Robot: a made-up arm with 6 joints. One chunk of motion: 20 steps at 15 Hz.
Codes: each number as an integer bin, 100 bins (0 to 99) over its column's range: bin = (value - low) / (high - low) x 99, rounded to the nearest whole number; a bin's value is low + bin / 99 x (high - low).
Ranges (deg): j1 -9..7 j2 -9..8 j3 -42..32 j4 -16..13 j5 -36..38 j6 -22..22
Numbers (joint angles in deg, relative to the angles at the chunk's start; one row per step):
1: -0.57 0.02 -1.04 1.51 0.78 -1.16
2: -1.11 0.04 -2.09 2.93 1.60 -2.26
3: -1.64 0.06 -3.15 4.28 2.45 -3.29
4: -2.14 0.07 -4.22 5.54 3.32 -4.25
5: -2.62 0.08 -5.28 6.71 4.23 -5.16
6: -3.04 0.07 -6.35 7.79 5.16 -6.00
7: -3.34 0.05 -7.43 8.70 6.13 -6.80
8: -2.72 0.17 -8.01 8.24 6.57 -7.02
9: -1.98 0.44 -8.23 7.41 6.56 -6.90
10: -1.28 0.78 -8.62 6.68 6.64 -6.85
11: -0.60 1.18 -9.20 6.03 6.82 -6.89
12: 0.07 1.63 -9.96 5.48 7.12 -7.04
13: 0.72 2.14 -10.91 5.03 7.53 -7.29
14: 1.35 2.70 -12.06 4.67 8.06 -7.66
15: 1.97 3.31 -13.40 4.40 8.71 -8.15
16: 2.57 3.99 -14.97 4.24 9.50 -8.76
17: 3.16 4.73 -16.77 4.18 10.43 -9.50
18: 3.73 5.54 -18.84 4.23 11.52 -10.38
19: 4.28 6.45 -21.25 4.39 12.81 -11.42
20: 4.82 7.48 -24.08 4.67 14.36 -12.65
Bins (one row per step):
1: 52 53 55 60 49 47
2: 49 53 53 65 50 44
3: 46 53 52 69 51 42
4: 42 53 51 74 53 40
5: 39 53 49 78 54 38
6: 37 53 48 81 55 36
7: 35 53 46 84 56 34
8: 39 53 45 83 57 34
9: 43 55 45 80 57 34
10: 48 57 45 77 57 34
11: 52 59 44 75 57 34
12: 56 62 43 73 58 34
13: 60 65 42 72 58 33
14: 64 68 40 71 59 32
15: 68 72 38 70 60 31
16: 72 76 36 69 61 30
17: 75 80 34 69 62 28
18: 79 85 31 69 64 26
19: 82 90 28 70 65 24
20: 86 96 24 71 67 21

